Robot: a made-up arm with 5 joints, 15 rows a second.
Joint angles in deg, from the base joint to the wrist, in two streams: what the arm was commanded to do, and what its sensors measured. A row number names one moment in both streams.
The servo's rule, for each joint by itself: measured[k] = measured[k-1] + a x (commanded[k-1-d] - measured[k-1]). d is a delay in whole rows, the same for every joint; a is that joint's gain. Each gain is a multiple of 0.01, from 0.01 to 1. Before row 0 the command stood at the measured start. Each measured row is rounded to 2 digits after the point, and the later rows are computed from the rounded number. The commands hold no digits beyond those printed.
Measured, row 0:
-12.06 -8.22 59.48 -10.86 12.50
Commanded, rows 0 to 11:
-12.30 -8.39 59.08 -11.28 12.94
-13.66 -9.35 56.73 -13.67 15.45
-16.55 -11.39 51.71 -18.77 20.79
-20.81 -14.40 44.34 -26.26 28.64
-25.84 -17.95 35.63 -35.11 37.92
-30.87 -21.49 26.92 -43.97 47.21
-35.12 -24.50 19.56 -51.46 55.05
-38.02 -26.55 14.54 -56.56 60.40
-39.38 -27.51 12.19 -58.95 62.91
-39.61 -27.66 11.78 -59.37 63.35
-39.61 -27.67 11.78 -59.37 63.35
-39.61 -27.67 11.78 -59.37 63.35
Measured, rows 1 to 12:
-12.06 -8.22 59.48 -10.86 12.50
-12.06 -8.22 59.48 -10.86 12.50
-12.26 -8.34 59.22 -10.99 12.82
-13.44 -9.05 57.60 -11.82 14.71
-16.05 -10.69 53.77 -13.97 19.09
-20.05 -13.29 47.64 -17.78 25.97
-24.91 -16.55 39.83 -23.15 34.57
-29.92 -20.01 31.44 -29.60 43.67
-34.29 -23.15 23.72 -36.38 51.86
-37.42 -25.53 17.75 -42.64 58.01
-39.07 -26.92 14.14 -47.70 61.54
-39.52 -27.44 12.61 -51.32 62.84
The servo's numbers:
d 2
a 0.84 0.70 0.65 0.31 0.72

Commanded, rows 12 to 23:
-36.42 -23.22 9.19 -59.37 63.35
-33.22 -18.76 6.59 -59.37 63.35
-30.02 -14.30 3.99 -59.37 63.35
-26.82 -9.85 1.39 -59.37 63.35
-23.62 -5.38 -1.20 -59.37 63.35
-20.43 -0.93 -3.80 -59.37 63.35
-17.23 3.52 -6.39 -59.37 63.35
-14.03 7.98 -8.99 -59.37 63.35
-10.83 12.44 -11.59 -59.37 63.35
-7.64 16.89 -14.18 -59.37 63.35
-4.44 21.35 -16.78 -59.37 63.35
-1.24 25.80 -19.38 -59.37 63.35
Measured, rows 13 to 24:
-39.60 -27.60 12.07 -53.82 63.21
-39.61 -27.65 11.88 -55.54 63.31
-36.93 -24.55 10.13 -56.73 63.34
-33.81 -20.50 7.83 -57.55 63.35
-30.63 -16.16 5.33 -58.11 63.35
-27.43 -11.74 2.77 -58.50 63.35
-24.23 -7.29 0.19 -58.77 63.35
-21.04 -2.84 -2.40 -58.96 63.35
-17.84 1.61 -4.99 -59.09 63.35
-14.64 6.07 -7.59 -59.18 63.35
-11.44 10.53 -10.19 -59.24 63.35
-8.25 14.98 -12.78 -59.28 63.35

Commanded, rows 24 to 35:
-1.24 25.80 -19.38 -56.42 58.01
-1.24 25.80 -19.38 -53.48 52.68
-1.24 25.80 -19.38 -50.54 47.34
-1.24 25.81 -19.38 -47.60 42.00
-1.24 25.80 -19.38 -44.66 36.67
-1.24 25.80 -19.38 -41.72 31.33
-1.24 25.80 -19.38 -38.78 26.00
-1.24 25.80 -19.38 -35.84 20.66
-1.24 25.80 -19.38 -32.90 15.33
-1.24 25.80 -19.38 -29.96 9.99
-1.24 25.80 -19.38 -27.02 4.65
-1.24 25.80 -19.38 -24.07 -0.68
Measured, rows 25 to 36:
-5.05 19.44 -15.38 -59.31 63.35
-1.85 23.89 -17.98 -59.33 63.35
-1.34 25.23 -18.89 -58.43 59.51
-1.26 25.63 -19.21 -56.90 54.59
-1.24 25.75 -19.32 -54.93 49.37
-1.24 25.79 -19.36 -52.66 44.06
-1.24 25.80 -19.37 -50.18 38.74
-1.24 25.80 -19.38 -47.56 33.40
-1.24 25.80 -19.38 -44.84 28.07
-1.24 25.80 -19.38 -42.05 22.73
-1.24 25.80 -19.38 -39.21 17.40
-1.24 25.80 -19.38 -36.34 12.06

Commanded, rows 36 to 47:
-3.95 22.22 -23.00 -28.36 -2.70
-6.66 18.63 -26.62 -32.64 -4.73
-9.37 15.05 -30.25 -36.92 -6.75
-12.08 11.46 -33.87 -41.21 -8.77
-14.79 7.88 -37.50 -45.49 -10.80
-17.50 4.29 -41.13 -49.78 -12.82
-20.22 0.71 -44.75 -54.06 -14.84
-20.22 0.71 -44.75 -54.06 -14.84
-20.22 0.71 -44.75 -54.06 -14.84
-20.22 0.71 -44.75 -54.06 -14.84
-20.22 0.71 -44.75 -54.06 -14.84
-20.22 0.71 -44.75 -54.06 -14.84
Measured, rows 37 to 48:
-1.24 25.80 -19.38 -33.45 6.72
-1.24 25.80 -19.38 -30.54 1.39
-3.52 23.29 -21.73 -29.86 -1.55
-6.16 20.03 -24.91 -30.72 -3.84
-8.86 16.54 -28.38 -32.64 -5.94
-11.56 12.98 -31.95 -35.30 -7.98
-14.27 9.41 -35.56 -38.46 -10.01
-16.98 5.83 -39.18 -41.97 -12.03
-19.70 2.25 -42.80 -45.72 -14.05
-20.14 1.17 -44.07 -48.31 -14.62
-20.21 0.85 -44.51 -50.09 -14.78
-20.22 0.75 -44.67 -51.32 -14.82

